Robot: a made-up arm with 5 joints.
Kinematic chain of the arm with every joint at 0, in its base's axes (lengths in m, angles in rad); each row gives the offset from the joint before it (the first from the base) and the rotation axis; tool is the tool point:
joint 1: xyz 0 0 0.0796 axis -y
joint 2: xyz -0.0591 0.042 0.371 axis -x
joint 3: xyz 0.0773 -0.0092 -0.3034 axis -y
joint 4: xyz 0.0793 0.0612 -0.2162 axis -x
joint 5: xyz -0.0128 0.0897 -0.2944 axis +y
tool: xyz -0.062 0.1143 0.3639
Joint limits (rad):
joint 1: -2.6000..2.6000
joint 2: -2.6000..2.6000
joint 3: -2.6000..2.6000
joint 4: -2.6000..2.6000
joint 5: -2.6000..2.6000
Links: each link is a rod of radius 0.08 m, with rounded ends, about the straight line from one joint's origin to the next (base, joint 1, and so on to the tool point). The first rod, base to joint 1, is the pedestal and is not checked.
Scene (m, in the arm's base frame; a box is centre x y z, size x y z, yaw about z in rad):
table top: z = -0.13
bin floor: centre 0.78 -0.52 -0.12 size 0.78 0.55 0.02 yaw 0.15
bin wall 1: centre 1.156 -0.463 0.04 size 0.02 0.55 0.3 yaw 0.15
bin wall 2: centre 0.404 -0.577 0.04 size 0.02 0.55 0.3 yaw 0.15
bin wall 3: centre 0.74 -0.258 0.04 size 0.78 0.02 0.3 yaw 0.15
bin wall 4: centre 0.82 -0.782 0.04 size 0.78 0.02 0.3 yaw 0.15
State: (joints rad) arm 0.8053 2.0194 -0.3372 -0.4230 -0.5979
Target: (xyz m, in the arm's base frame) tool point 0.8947 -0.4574 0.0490
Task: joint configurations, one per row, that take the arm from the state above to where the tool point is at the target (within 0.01 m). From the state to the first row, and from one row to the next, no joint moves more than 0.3 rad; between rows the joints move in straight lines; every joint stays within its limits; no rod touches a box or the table.
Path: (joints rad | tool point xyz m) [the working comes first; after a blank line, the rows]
Joints at the target: -1.0967 2.6000 0.1443 0.3444 1.1296
Straight joint move there: clear.

1: 0.5336 2.1023 -0.2684 -0.3134 -0.3511 | -0.2972 -0.4204 0.3299
2: 0.2619 2.1853 -0.1996 -0.2037 -0.1043 | -0.1423 -0.4308 0.4676
3: -0.0099 2.2682 -0.1308 -0.0941 0.1424 | 0.0630 -0.4488 0.5376
4: -0.2816 2.3512 -0.0620 0.0155 0.3892 | 0.2929 -0.4698 0.5321
5: -0.5533 2.4341 0.0067 0.1251 0.6360 | 0.5244 -0.4852 0.4484
6: -0.8250 2.5171 0.0755 0.2348 0.8828 | 0.7342 -0.4845 0.2860
7: -1.0967 2.6000 0.1443 0.3444 1.1296 | 0.8947 -0.4574 0.0490

